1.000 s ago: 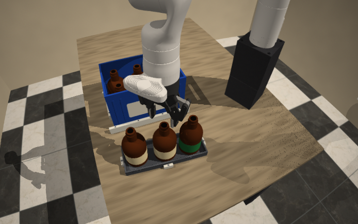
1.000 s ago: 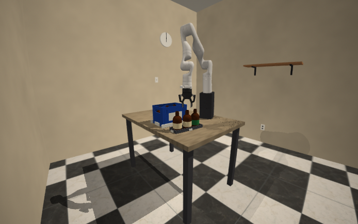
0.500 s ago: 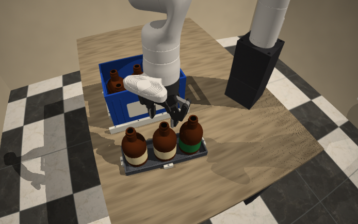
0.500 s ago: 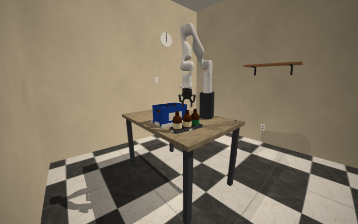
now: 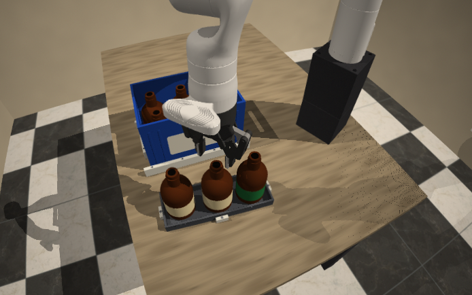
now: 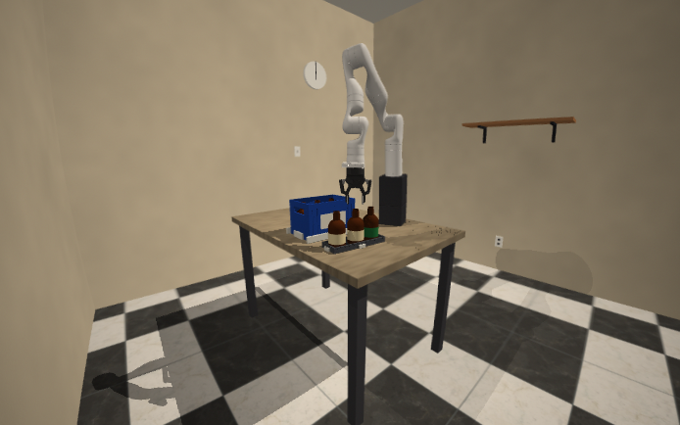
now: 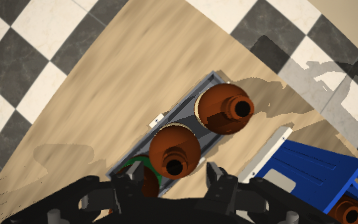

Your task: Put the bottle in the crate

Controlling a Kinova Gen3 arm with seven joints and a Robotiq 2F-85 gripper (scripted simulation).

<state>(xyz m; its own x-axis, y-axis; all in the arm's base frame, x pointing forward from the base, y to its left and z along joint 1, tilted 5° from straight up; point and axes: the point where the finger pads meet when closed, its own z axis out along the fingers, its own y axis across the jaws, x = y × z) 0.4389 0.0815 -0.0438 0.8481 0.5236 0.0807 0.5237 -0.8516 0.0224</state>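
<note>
Right now the dark grey tray is 18 cm below my hand. Round my hand: blue crate: 24 cm to the right, 11 cm below, 4 cm behind.
</note>
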